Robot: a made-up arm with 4 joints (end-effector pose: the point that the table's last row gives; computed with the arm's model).
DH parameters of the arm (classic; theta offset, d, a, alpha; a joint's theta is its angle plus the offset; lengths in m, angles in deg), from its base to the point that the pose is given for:
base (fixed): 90 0.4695 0.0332 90
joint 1: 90 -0.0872 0.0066 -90
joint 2: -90 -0.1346 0.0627 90
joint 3: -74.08 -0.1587 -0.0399 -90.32
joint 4: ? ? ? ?
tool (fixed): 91.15 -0.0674 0 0
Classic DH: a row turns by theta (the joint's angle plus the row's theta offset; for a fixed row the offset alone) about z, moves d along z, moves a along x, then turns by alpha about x.
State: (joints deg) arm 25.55 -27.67 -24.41 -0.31
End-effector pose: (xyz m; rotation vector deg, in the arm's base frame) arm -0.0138 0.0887 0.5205 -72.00 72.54 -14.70
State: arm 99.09 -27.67 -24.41 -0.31
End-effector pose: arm -0.0138 0.0000 0.5372 -8.08 61.88 29.27
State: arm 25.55 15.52 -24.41 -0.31
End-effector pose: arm -0.0443 0.0688 0.5620 -48.19 49.32 -48.20
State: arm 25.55 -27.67 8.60 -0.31
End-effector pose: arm -0.0433 0.0935 0.5400 -70.24 100.40 -37.22
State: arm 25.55 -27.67 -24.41 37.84
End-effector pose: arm -0.0185 0.1476 0.5646 -37.18 87.91 5.32
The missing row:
joint 4: 88.9 0.0501 -0.1113 15.92
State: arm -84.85 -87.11 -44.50 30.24
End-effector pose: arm -0.0323 0.0028 0.3400 85.77 -130.57 58.31
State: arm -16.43 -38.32 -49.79 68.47
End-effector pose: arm -0.0105 0.2193 0.4895 -46.11 105.84 15.12
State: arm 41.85 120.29 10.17 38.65
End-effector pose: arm -0.1664 0.1303 0.5900 68.78 -12.56 -58.61
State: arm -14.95 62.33 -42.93 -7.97
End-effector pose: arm -0.0937 0.1191 0.5557 -66.04 -25.31 -80.56
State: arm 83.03 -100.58 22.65 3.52
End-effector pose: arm -0.0447 0.0652 0.5678 -97.08 87.72 60.27
